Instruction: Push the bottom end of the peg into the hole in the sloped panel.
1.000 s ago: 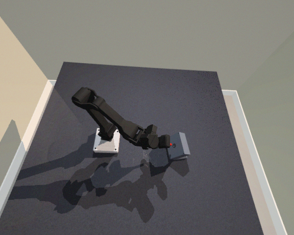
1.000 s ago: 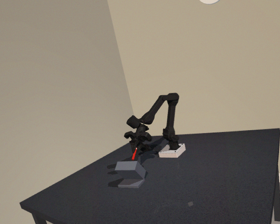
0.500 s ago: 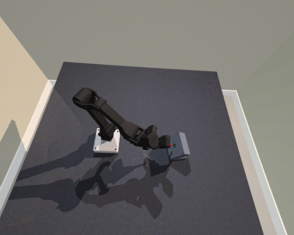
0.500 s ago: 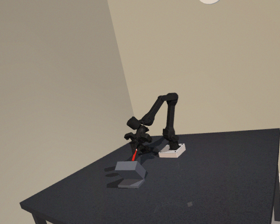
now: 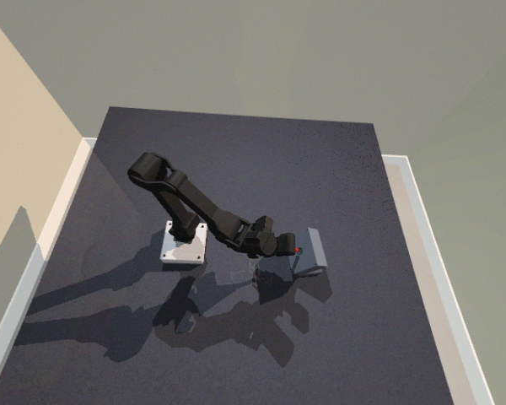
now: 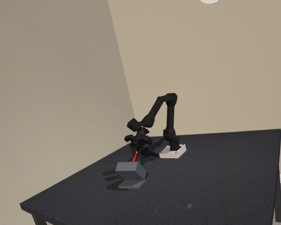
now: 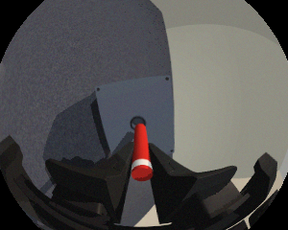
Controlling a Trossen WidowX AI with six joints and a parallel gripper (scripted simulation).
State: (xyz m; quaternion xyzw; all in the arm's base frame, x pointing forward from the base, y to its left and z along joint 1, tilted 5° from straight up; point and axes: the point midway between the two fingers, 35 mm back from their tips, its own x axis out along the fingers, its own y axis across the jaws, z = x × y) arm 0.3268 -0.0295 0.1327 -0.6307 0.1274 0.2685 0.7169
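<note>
The sloped panel is 70 mm ahead of my gripper tip, 50 mm below it and 20 mm to the left of it. The rest, counted from my gripper tip: red peg (10 mm behind, 10 mm above); then low grey foot (120 mm below, 90 mm ahead, 30 mm to the left).
</note>
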